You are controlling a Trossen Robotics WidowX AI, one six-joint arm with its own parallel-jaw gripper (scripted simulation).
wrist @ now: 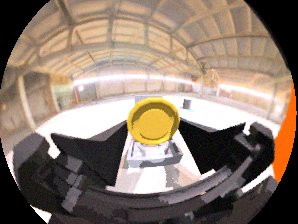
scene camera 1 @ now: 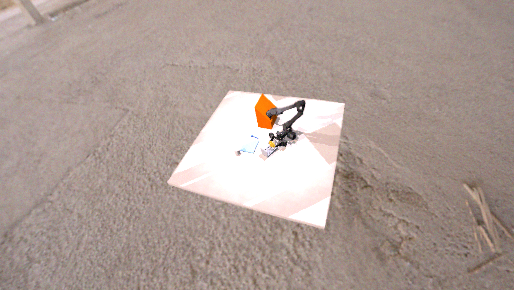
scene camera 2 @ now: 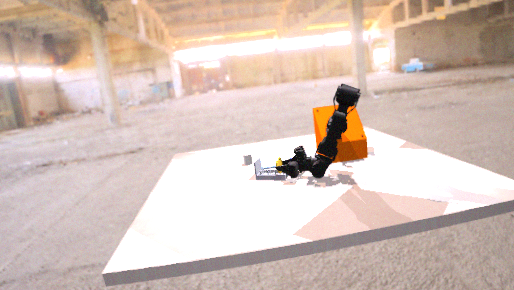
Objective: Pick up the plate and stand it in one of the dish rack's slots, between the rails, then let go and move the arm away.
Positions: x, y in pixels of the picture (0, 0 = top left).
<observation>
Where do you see a yellow plate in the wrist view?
152, 121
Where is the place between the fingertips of my gripper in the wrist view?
153, 121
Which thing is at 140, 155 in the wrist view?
A grey dish rack.
</observation>
